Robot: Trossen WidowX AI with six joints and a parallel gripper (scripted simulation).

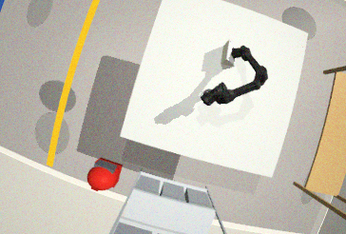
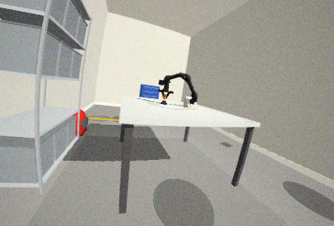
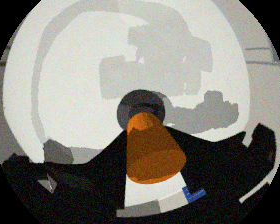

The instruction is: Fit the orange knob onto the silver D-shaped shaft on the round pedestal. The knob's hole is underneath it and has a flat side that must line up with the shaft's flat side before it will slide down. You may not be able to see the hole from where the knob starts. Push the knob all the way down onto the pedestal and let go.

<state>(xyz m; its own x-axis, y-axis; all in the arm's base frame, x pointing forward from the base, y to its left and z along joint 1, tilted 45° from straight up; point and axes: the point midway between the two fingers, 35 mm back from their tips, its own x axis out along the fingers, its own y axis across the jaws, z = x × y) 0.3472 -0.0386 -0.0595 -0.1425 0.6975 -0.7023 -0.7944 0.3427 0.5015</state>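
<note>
The orange knob is 30 mm above my gripper tip. The rest, counted from my gripper tip: dark round pedestal (40 mm below).
</note>
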